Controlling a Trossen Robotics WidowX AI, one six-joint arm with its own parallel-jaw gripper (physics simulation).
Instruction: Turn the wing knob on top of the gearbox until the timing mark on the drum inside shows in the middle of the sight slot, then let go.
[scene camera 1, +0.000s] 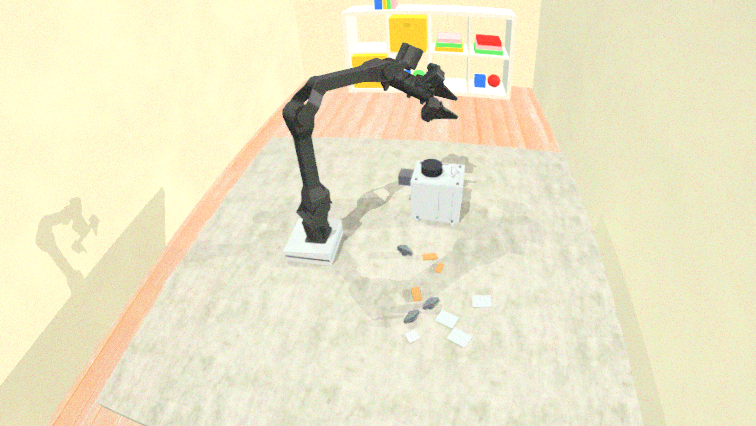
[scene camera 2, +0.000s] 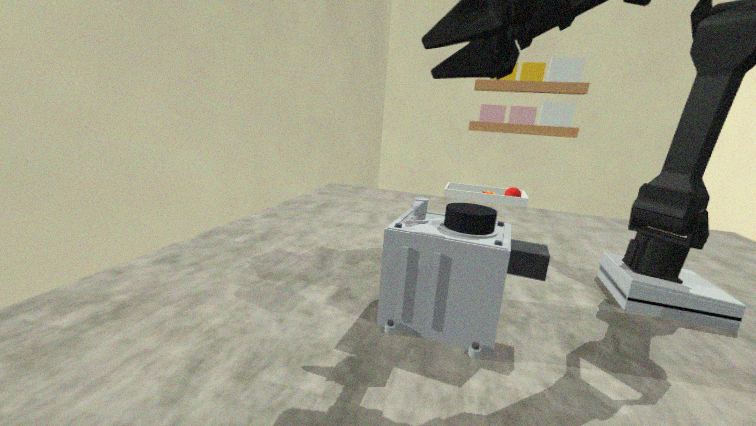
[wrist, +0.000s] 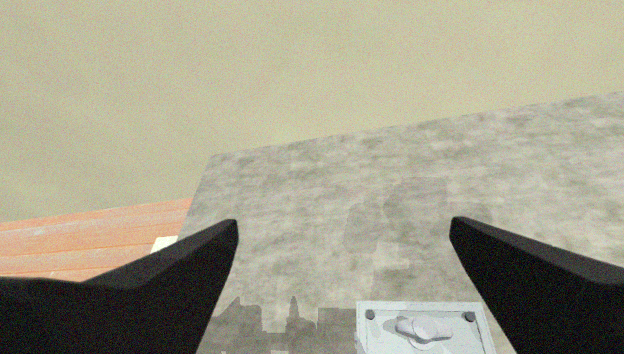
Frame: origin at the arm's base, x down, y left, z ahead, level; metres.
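Seen in the pictures: gripper, fingertip midpoint: (scene camera 1: 457, 108) (scene camera 2: 427, 61) (wrist: 343, 228); arm's base, link origin: (scene camera 1: 318, 235) (scene camera 2: 650, 271).
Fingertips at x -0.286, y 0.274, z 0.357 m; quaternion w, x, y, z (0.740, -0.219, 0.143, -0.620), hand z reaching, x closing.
Observation:
Offsets run from my fingertips to a thing's top centre. "*": to the spot under its first point.
The pale grey gearbox @[dx +0.162, dy -0.046, dz -0.068 m] (scene camera 1: 436, 203) (scene camera 2: 470, 296) stands upright on the mat, and part of its top shows at the lower right of the wrist view. The pale wing knob @[dx +0.162, dy -0.047, dz +0.000 m] (scene camera 1: 454, 171) (scene camera 2: 421, 209) (wrist: 424, 329) is on top near one edge; its wings run roughly left to right in the wrist view. A round black cap @[* dx +0.169, dy -0.062, dz -0.066 m] (scene camera 1: 431, 167) (scene camera 2: 470, 218) sits beside it. My gripper (scene camera 1: 456, 107) (scene camera 2: 429, 59) (wrist: 343, 228) is open and empty, high above the gearbox and apart from the knob. The timing mark and the sight slot cannot be made out in these views.
A dark block @[* dx +0.208, dy -0.064, dz -0.144 m] (scene camera 1: 405, 176) (scene camera 2: 529, 260) juts from the gearbox's side towards the arm's base (scene camera 1: 312, 254) (scene camera 2: 682, 306). Orange pieces @[dx +0.327, dy -0.262, dz -0.042 m] (scene camera 1: 429, 256), grey pieces @[dx +0.306, dy -0.260, dz -0.113 m] (scene camera 1: 404, 250) and pale tiles @[dx +0.331, dy -0.397, dz +0.113 m] (scene camera 1: 481, 301) lie on the mat. A white shelf unit (scene camera 1: 449, 10) stands at the back.

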